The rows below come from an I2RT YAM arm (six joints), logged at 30 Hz.
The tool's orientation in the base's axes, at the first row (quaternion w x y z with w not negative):
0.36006, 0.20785, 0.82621, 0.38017
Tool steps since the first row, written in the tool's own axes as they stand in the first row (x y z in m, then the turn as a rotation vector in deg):
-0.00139, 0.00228, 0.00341, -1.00, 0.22, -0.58
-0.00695, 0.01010, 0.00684, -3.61, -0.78, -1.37
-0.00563, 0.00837, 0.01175, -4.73, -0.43, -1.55
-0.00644, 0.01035, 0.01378, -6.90, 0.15, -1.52
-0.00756, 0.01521, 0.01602, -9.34, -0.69, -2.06
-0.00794, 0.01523, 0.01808, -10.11, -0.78, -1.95
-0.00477, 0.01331, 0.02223, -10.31, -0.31, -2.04
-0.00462, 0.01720, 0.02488, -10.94, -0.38, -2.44
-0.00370, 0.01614, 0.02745, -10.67, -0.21, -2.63
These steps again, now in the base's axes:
0.00364, 0.00220, 0.00084, 0.23, -0.76, 0.87
0.01040, 0.00529, 0.00780, 1.28, -3.37, 1.59
0.01311, 0.00738, 0.00366, 1.90, -3.93, 2.43
0.01531, 0.00908, 0.00464, 3.38, -4.89, 3.82
0.01807, 0.01250, 0.00790, 4.51, -7.18, 4.47
0.01987, 0.01326, 0.00715, 5.09, -7.66, 4.69
0.02079, 0.01601, 0.00240, 5.19, -7.53, 5.19
0.02296, 0.01980, 0.00416, 5.29, -8.16, 5.59
0.02422, 0.02093, 0.00177, 4.99, -7.98, 5.69

